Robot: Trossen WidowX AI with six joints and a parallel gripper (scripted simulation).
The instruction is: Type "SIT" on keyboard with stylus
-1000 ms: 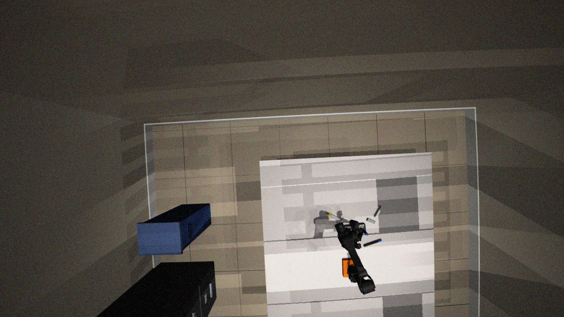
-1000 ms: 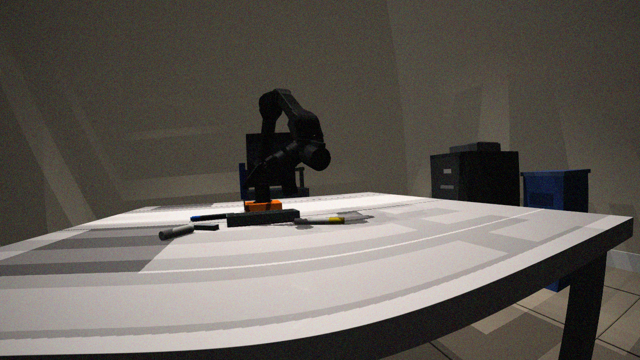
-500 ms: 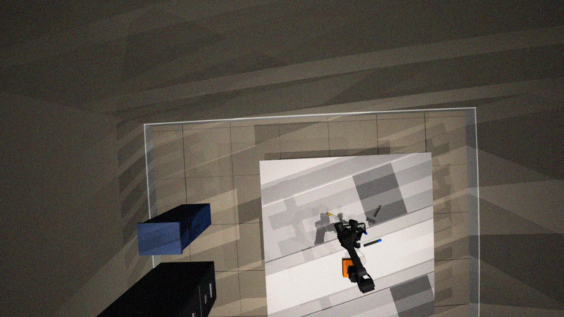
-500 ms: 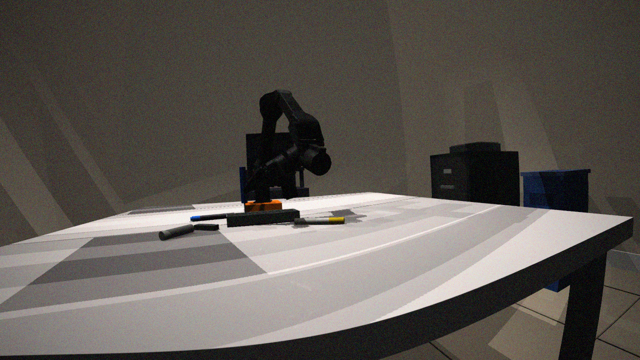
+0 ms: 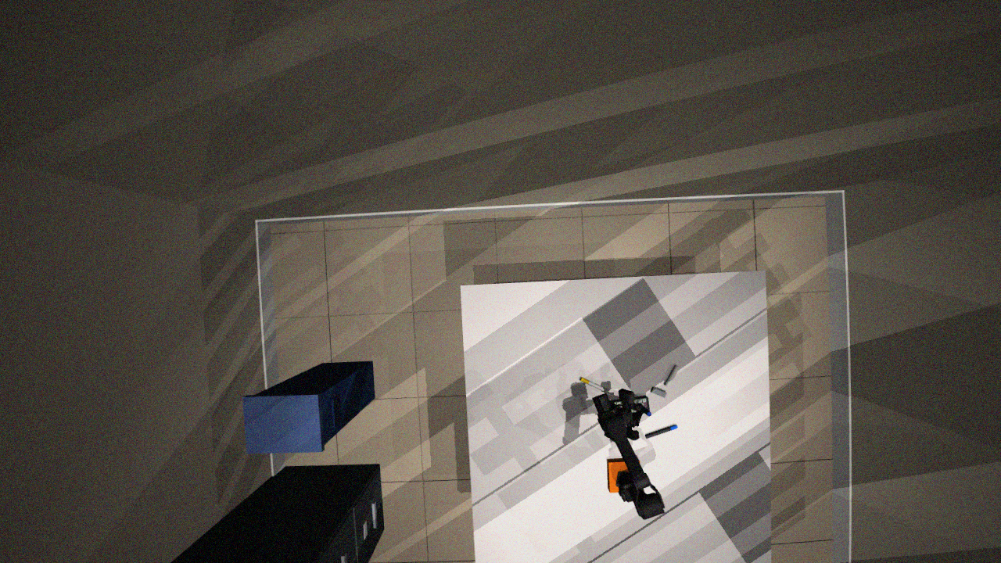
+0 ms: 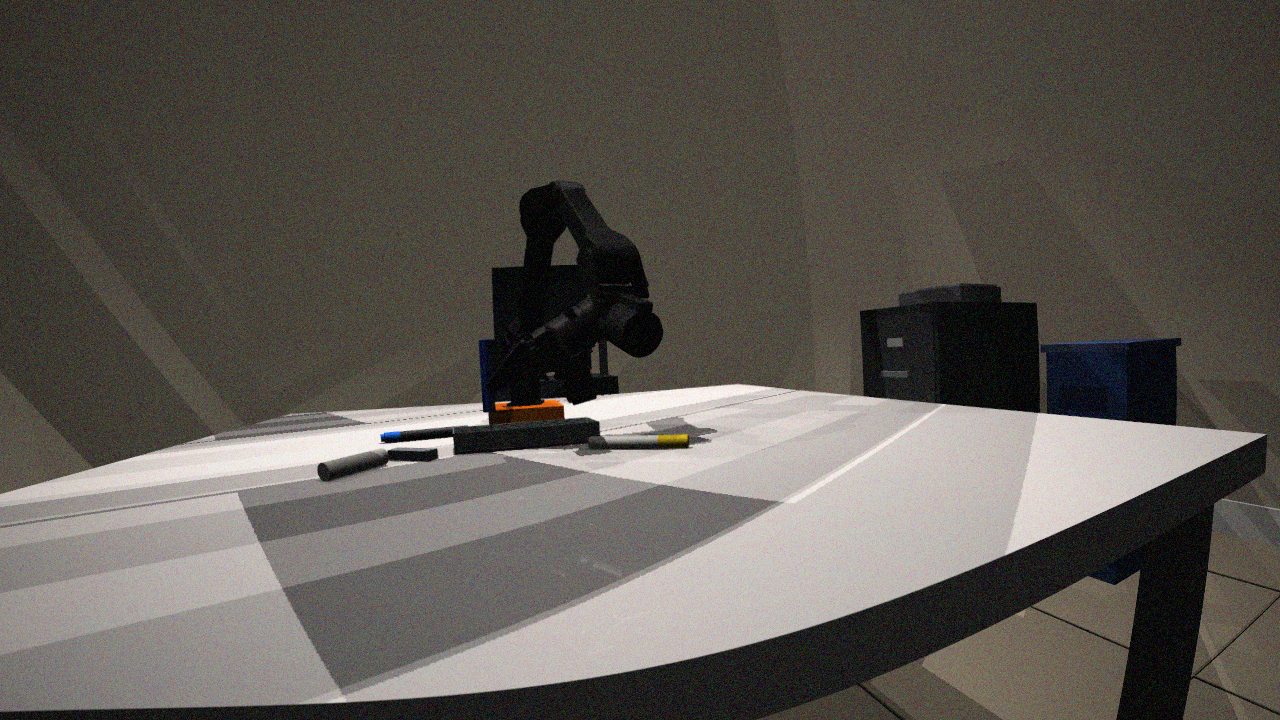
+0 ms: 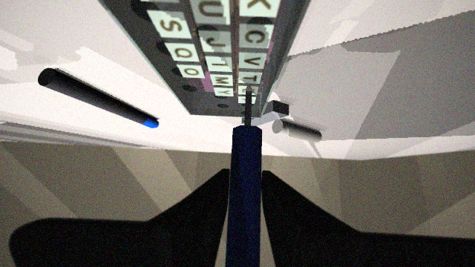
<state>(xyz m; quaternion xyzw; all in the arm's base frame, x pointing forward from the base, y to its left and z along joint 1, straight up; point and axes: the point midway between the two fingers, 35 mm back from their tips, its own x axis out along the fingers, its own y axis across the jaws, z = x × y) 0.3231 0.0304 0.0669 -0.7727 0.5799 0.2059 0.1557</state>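
My gripper tip is 5 cm short of the grey block, 9 cm to the left of it and 7 cm above it. From my gripper tip the other things lie so: yellow-tipped marker: 4 cm ahead, 20 cm to the left, 7 cm below; white stylus tip: 5 cm below; blue stylus: 2 cm below.
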